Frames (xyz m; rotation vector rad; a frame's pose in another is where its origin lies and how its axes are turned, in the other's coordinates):
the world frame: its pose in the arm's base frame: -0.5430 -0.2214 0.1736 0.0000 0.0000 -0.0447
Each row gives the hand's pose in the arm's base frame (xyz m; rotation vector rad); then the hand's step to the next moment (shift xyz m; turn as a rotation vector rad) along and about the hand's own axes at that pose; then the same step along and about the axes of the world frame.
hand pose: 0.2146 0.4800 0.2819 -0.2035 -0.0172 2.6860
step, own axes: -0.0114 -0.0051 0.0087 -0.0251 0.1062 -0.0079
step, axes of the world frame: 0.0111 0.0003 0.0104 -0.0175 -0.1076 -0.0090
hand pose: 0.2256 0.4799 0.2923 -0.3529 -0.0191 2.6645
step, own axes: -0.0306 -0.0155 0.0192 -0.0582 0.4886 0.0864
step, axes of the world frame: 0.0283 0.0027 0.0271 -0.1619 -0.4684 0.0631
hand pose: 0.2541 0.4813 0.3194 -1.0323 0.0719 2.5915
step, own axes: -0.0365 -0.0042 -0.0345 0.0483 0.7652 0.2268
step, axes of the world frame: 0.0492 -0.0108 -0.0003 -0.4101 -0.6826 0.0719
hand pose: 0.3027 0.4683 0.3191 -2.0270 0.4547 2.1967
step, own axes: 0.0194 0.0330 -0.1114 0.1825 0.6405 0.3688
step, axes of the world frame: 0.0977 -0.0623 -0.0212 -0.5291 -0.5429 -0.0698
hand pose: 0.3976 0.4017 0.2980 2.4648 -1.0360 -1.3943
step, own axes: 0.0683 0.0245 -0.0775 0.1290 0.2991 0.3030
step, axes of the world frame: 0.0760 -0.0740 0.0057 -0.3363 -0.2566 -0.1377
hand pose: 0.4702 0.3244 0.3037 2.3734 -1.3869 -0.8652
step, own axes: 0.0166 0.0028 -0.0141 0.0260 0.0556 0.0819
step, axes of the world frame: 0.0135 -0.0161 0.0065 -0.0774 -0.0482 -0.0465
